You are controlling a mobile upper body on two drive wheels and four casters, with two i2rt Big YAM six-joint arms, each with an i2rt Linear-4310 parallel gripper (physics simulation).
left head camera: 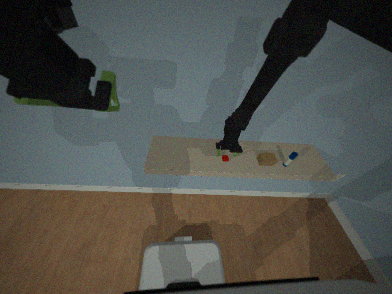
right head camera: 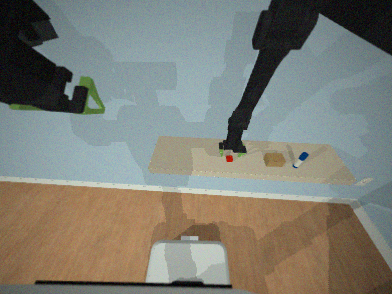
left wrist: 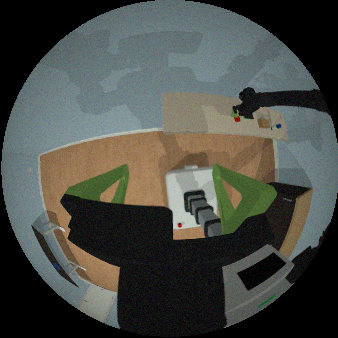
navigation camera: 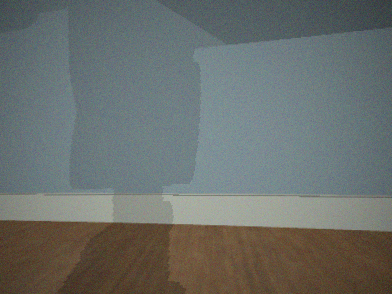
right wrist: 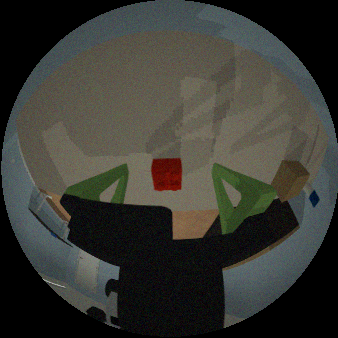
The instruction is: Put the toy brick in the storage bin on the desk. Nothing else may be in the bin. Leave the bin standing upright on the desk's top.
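Frame: origin at the left arm's base, x ahead, y left, z up, level; centimetres.
Where they show: left gripper, fingertip midpoint: [left head camera: 94, 106] [right head camera: 83, 109] [left wrist: 170, 168]; right gripper, fingertip midpoint: [left head camera: 225, 156] [right head camera: 229, 156] [left wrist: 237, 116] [right wrist: 169, 167].
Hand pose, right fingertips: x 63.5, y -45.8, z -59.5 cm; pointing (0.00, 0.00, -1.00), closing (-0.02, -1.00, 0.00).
Things, the pixels of their top centre, and the offset from my right fingertips. Level surfaces: height alone.
- toy brick, top centre: [right wrist: 166, 182] [right head camera: 229, 157] [left head camera: 225, 156] [left wrist: 237, 117] dx -1.3, dy +0.4, dz +0.9 cm
- long beige top, surface height: dz -1.4 cm
- brown box, top centre: [right wrist: 297, 187] [right head camera: 275, 157] [left head camera: 268, 156] [left wrist: 265, 122] dx -2.7, dy -24.0, dz +3.4 cm
- blue-and-white cylinder, top centre: [right wrist: 316, 203] [right head camera: 305, 154] [left head camera: 295, 153] dx -5.0, dy -35.8, dz +9.2 cm
A red block, likely the toy brick [left head camera: 225, 158] [right head camera: 229, 159] [left wrist: 237, 119] [right wrist: 167, 174], stands on a long beige top [left head camera: 170, 155] [right head camera: 175, 155] [left wrist: 182, 112] [right wrist: 125, 90] by the wall. My right gripper [left head camera: 227, 153] [right head camera: 231, 154] [left wrist: 237, 116] [right wrist: 169, 167] is open over it. In the right wrist view the brick shows between the spread fingertips; the exact height of the tips above the top is hard to tell. My left gripper [left wrist: 170, 168] is open and empty, held high, away from the beige top. I cannot make out the storage bin in these views.
A brown box [left head camera: 267, 159] [right head camera: 274, 159] [left wrist: 263, 121] [right wrist: 291, 180] and a blue-and-white cylinder [left head camera: 290, 159] [right head camera: 301, 160] lie right of the brick. A dark-topped piece of furniture [left wrist: 285, 195] stands at the right in the left wrist view. My pale base [left head camera: 210, 260] is below.
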